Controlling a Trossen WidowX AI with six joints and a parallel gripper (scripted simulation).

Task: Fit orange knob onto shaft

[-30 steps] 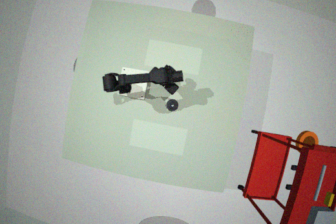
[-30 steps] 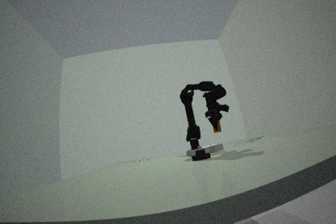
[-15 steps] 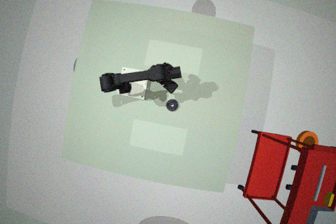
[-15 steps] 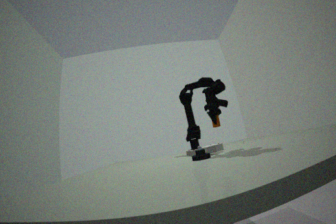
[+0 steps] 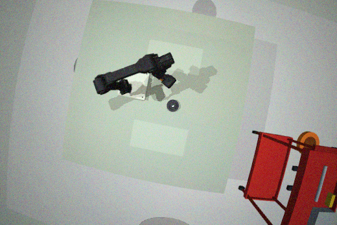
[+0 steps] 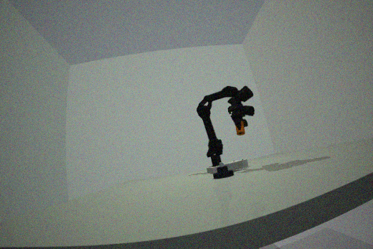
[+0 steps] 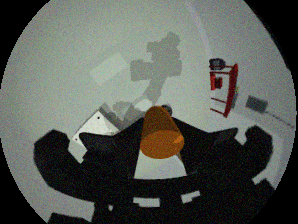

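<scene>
My gripper tip is 30 mm below the orange knob, 10 mm to the right of it and 10 mm past it. Round my gripper tip: round pedestal 150 mm to the right, 150 mm below, 60 mm ahead.
</scene>
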